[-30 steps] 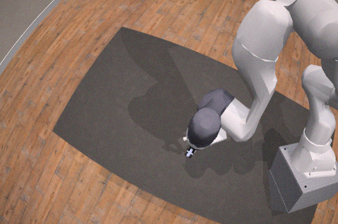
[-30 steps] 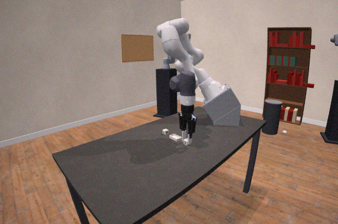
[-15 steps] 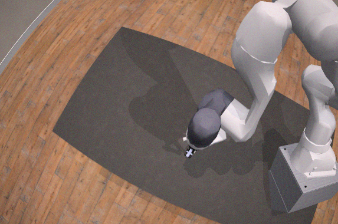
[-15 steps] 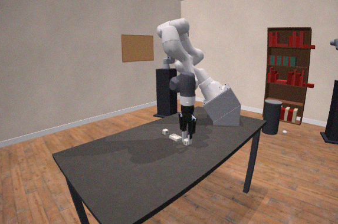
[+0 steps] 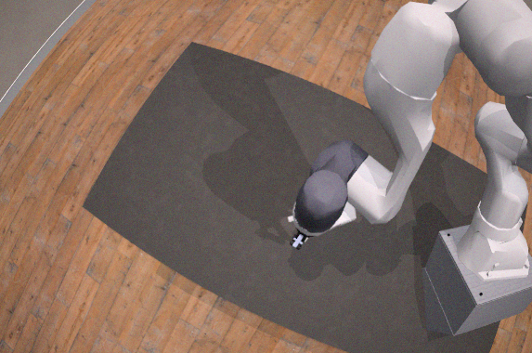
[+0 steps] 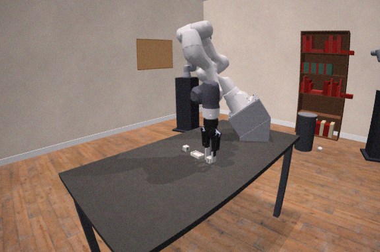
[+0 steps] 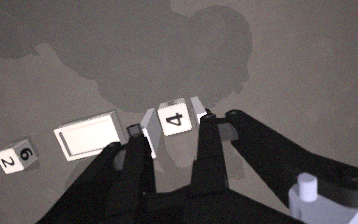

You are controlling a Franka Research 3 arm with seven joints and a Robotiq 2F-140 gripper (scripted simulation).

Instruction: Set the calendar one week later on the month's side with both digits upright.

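The white cube lies 3 cm below my hand. Round my hand: white tray 10 cm to the right, 4 cm behind, 3 cm below.
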